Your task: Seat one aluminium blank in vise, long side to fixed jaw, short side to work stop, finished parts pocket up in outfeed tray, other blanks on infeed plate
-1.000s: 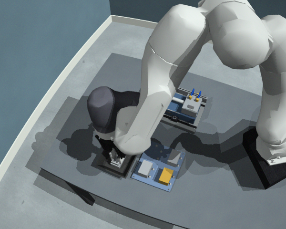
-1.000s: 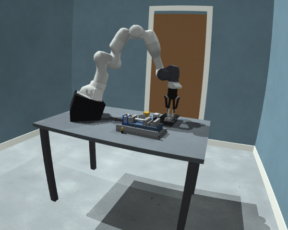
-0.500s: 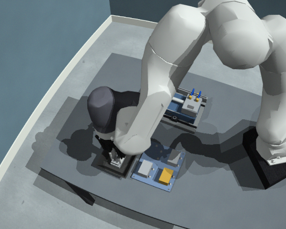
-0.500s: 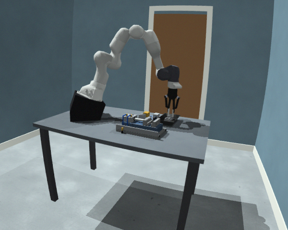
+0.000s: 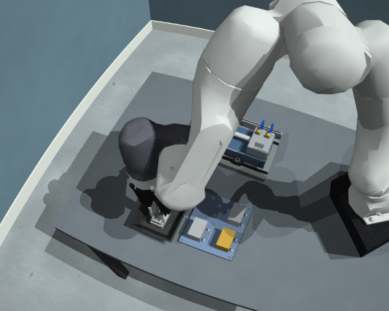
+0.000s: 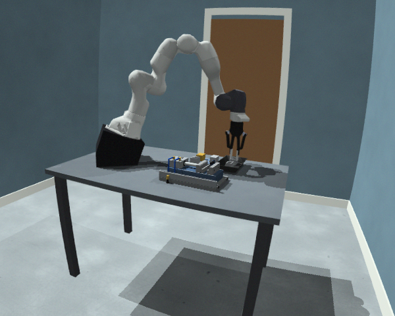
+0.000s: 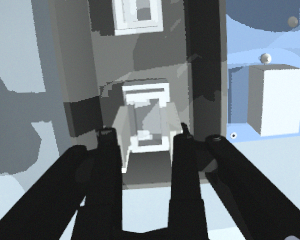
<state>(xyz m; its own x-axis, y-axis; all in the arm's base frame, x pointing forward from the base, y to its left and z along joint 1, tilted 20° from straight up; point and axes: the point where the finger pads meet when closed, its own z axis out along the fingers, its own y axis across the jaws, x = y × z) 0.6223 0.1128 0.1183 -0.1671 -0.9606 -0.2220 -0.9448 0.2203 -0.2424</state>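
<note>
The blue infeed plate lies 170 mm behind my hand, 70 mm below it and 20 mm to the right of it. From my hand the other things lie so: fixed jaw: 350 mm to the right, 70 mm behind, 10 mm above; moving jaw: 330 mm to the right, 130 mm behind, 10 mm above; brass blank: 210 mm behind, 40 mm below, 30 mm to the left.
</note>
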